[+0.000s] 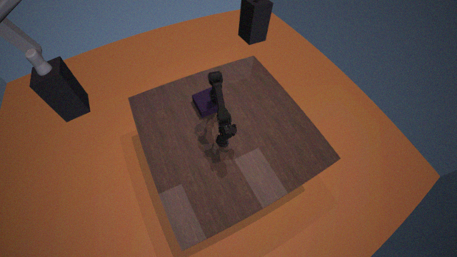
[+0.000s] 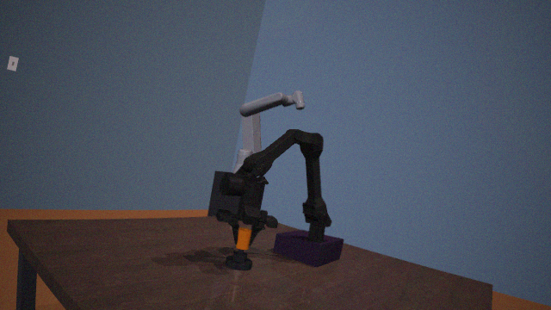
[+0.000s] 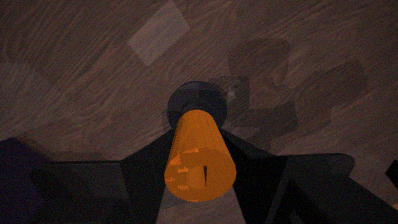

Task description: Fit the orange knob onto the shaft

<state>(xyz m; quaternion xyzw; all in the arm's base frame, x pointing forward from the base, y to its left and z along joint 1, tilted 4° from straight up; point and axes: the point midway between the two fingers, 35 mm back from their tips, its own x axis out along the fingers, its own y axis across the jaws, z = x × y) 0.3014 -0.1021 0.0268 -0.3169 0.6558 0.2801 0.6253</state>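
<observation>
The orange knob lies 20 mm above my gripper tip. Round my gripper tip: pedestal: 40 mm below.
</observation>
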